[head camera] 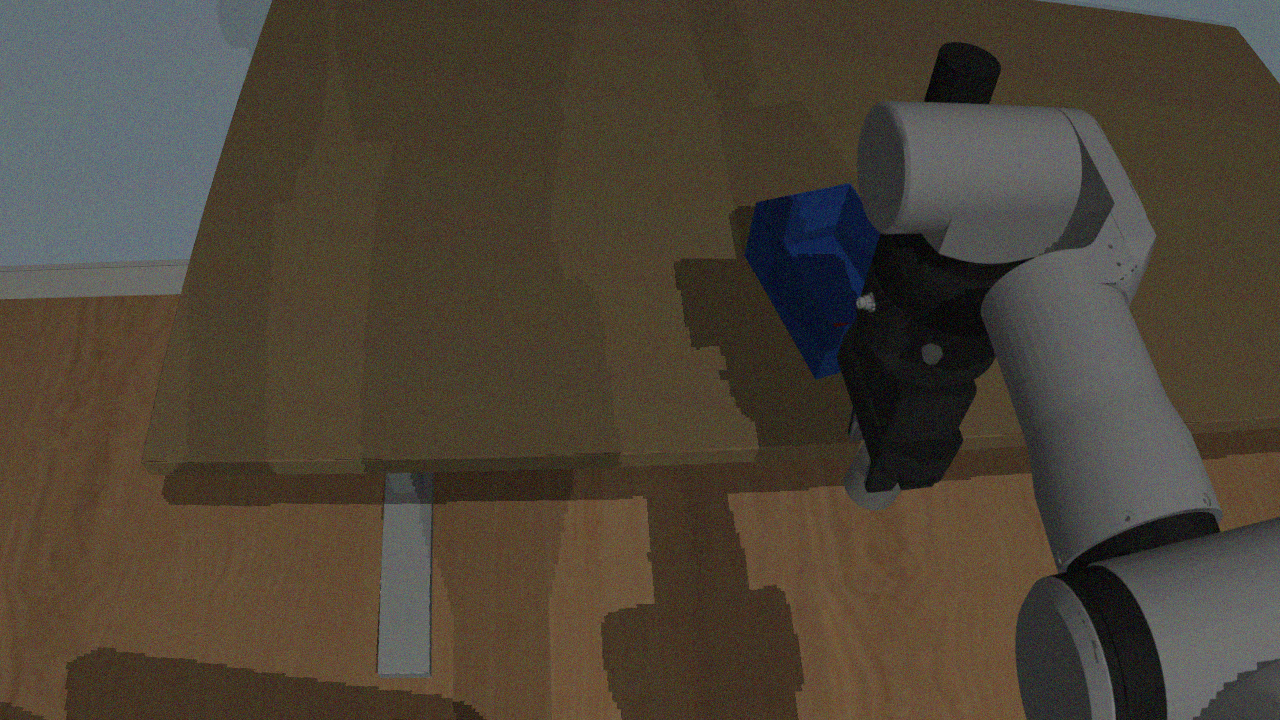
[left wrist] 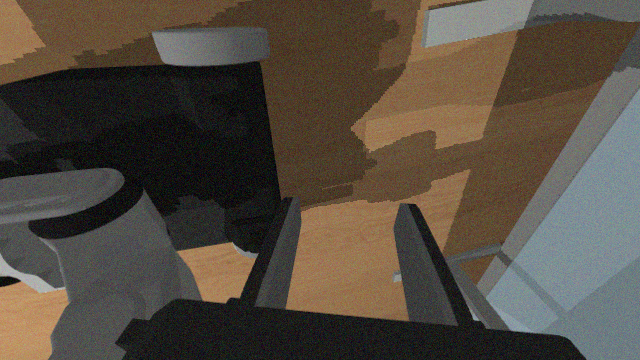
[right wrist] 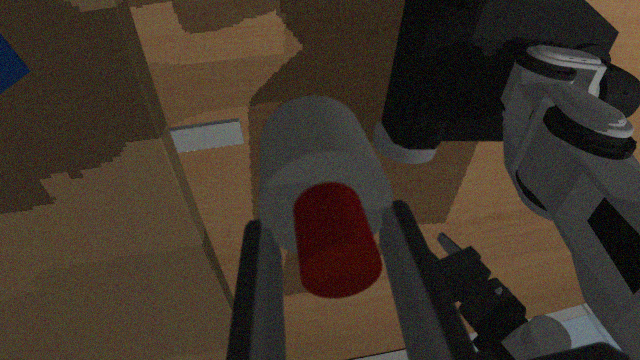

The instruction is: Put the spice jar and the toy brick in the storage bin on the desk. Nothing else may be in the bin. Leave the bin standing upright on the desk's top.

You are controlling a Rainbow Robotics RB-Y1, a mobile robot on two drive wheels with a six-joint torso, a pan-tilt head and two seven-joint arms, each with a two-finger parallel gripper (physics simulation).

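Places are measured from the robot's base along level axes (x ahead, y left, z up), in metres.
Pixels of known places: left gripper, between the fingertips: (left wrist: 347, 213) (right wrist: 428, 239); right gripper, between the fingertips: (head camera: 869, 461) (right wrist: 328, 229); robot's base, origin of its link: (right wrist: 412, 45).
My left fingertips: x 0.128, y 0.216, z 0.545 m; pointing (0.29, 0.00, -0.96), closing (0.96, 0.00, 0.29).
Ahead of a thing's pixels: the offset from my left fingertips to its top centre. "pt": to the spot under its first point. Level surfaces: height alone.
The spice jar @[dx +0.300, dy -0.409, dz +0.353 m] (head camera: 870, 492) (right wrist: 312, 130), a grey cylinder with a dark red lid @[pt dx +0.303, dy -0.421, dz +0.350 m] (right wrist: 337, 240), is between the fingers of my right gripper (head camera: 864, 461) (right wrist: 328, 229), which is shut on it. In the head view the jar shows just past the desk's near edge. The blue storage bin @[dx +0.565, dy -0.415, dz +0.250 m] (head camera: 780, 286) (right wrist: 11, 65) stands upright on the desk @[dz +0.175 m] (head camera: 465, 313) (right wrist: 100, 265); my right gripper and wrist hide part of it, including part of its inside. My left gripper (left wrist: 347, 213) (right wrist: 428, 239) is partly open and empty, above the floor. The toy brick does not show.
In the head view the right forearm (head camera: 1074, 385) crosses the desk's right part, with a black cylinder (head camera: 962, 76) beyond it. A pale desk leg (head camera: 405, 582) (left wrist: 475, 20) (right wrist: 210, 136) shows below the top. The robot's black base (left wrist: 200, 125) (right wrist: 445, 75) stands on the wood floor.
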